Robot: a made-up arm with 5 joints. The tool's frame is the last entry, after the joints. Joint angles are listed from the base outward.
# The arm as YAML. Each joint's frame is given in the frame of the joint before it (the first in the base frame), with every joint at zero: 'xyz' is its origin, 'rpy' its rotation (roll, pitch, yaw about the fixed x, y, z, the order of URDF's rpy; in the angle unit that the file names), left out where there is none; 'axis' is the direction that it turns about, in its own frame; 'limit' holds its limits. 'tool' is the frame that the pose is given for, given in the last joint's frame.
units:
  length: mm
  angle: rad
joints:
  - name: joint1
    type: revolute
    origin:
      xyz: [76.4, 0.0, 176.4]
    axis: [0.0, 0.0, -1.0]
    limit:
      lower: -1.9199
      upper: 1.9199
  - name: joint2
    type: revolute
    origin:
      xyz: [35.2, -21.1, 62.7]
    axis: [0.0, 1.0, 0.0]
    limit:
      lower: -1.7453
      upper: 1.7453
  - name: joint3
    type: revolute
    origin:
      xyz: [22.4, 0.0, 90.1]
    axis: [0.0, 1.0, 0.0]
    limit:
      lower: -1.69
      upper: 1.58
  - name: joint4
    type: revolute
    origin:
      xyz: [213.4, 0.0, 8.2]
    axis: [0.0, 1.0, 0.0]
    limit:
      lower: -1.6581
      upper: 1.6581
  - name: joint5
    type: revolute
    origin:
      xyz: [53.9, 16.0, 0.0]
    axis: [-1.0, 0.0, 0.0]
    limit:
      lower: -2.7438
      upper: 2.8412
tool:
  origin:
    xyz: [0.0, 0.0, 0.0]
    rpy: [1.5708, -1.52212, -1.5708]
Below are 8 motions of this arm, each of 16 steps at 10 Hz.
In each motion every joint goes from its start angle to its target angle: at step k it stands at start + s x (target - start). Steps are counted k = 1, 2, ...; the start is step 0. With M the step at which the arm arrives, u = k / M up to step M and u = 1 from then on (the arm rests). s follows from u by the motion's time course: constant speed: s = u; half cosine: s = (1 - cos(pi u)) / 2; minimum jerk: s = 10 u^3 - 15 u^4 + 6 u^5.
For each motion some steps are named. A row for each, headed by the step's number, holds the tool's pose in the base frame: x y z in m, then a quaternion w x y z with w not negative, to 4 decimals.
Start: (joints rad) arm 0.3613 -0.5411 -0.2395 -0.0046 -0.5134
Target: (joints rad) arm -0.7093 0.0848 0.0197 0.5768 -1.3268
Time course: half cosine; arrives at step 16
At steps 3, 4, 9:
3: 0.2796 -0.0618 0.5070 0.3952 0.1606 -0.8840 -0.1913
4: 0.2970 -0.0510 0.4949 0.4333 0.2072 -0.8527 -0.2055
9: 0.3668 0.0777 0.3879 0.6845 0.4151 -0.5312 -0.2773

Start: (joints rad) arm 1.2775 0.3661 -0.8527 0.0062 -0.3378
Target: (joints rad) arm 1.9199 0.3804 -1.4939 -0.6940 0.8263
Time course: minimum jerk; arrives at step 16
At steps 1, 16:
1: 0.1638 -0.3086 0.4476 0.3486 -0.3703 -0.7715 -0.3822
16: 0.0156 -0.1521 0.5619 0.0993 0.9686 0.2187 -0.0638

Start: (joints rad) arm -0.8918 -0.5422 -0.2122 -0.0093 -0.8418
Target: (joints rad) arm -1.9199 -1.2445 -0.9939 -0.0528 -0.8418
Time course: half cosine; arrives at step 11
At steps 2, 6, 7, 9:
2: 0.1752 0.1361 0.5366 0.3360 0.7560 -0.5616 0.0139
6: 0.0775 -0.0432 0.5770 0.0313 -0.9259 0.3763 0.0095
7: 0.0865 -0.1027 0.5617 0.1276 -0.9416 0.3077 0.0487
9: 0.1313 -0.1809 0.5157 0.2626 -0.9352 0.1958 0.1347

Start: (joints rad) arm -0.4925 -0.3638 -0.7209 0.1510 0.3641
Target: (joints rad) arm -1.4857 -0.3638 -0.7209 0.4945 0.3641
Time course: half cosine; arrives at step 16
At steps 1, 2, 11, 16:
1: 0.2092 0.0671 0.5670 0.2888 0.0884 -0.9450 0.1251
2: 0.2076 0.0710 0.5667 0.2913 0.1016 -0.9422 0.1311
11: 0.1291 0.1500 0.5571 0.3074 0.4112 -0.8000 0.3104
16: 0.0952 0.1603 0.5538 0.2925 0.4872 -0.7354 0.3690

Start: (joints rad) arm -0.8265 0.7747 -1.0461 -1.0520 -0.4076
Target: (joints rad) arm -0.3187 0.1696 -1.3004 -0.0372 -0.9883
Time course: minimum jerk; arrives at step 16
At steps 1, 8, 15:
1: 0.3044 0.2395 0.4057 0.1215 0.5938 -0.7951 0.0226
8: 0.3070 0.1426 0.5042 0.1612 0.6047 -0.7798 -0.0141
15: 0.2466 0.0510 0.5701 0.1872 0.6144 -0.7633 -0.0700

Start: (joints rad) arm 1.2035 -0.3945 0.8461 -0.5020 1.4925
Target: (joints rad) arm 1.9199 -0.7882 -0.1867 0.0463 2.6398
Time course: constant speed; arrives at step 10
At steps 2, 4, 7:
2: 0.1333 -0.2726 0.3143 0.6146 -0.7809 -0.0475 0.1012
4: 0.0929 -0.2671 0.3821 0.5401 -0.8274 0.1045 0.1131
7: 0.0423 -0.2146 0.4749 0.4215 -0.8264 0.3544 0.1171

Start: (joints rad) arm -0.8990 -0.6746 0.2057 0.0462 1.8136
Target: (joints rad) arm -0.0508 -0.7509 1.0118 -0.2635 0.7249
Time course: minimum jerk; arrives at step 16
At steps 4, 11, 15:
4: 0.2452 0.1704 0.4325 0.1867 -0.3379 -0.7556 0.5292
11: 0.3297 0.0471 0.3056 0.5831 -0.2409 -0.6936 0.3478
15: 0.3287 0.0082 0.2737 0.6592 -0.2181 -0.6739 0.2524

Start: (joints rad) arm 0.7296 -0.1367 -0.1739 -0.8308 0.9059
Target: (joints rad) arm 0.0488 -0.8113 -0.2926 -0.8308 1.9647
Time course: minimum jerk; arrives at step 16
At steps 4, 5, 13, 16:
4: 0.2717 -0.1578 0.4718 0.1707 -0.7154 -0.6770 0.0265
5: 0.2684 -0.1396 0.4845 0.1394 -0.7287 -0.6698 0.0312
13: 0.1426 -0.0106 0.5607 0.1017 0.8158 0.5552 0.1259
16: 0.1309 -0.0078 0.5620 0.1077 0.8181 0.5459 0.1454

